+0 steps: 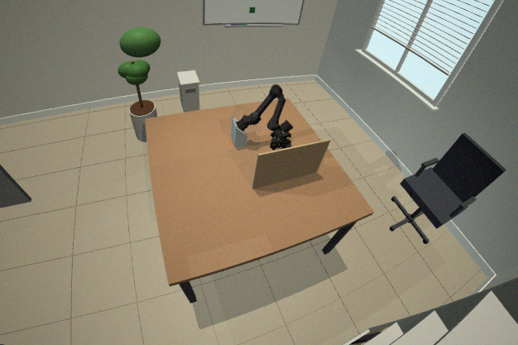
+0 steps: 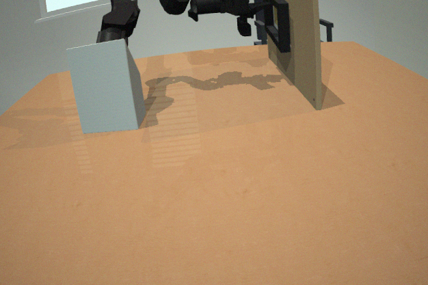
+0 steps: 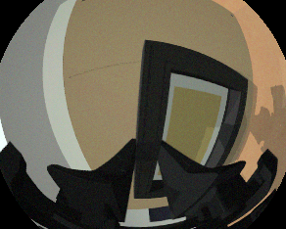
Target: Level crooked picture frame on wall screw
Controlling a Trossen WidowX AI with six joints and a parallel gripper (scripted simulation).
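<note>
Now: the black picture frame 50 mm below my gripper tip, 10 mm to the left of it and 10 mm ahead of it. From my gripper tip the other things lie so: tan wall board: 60 mm below, 20 mm ahead.
</note>
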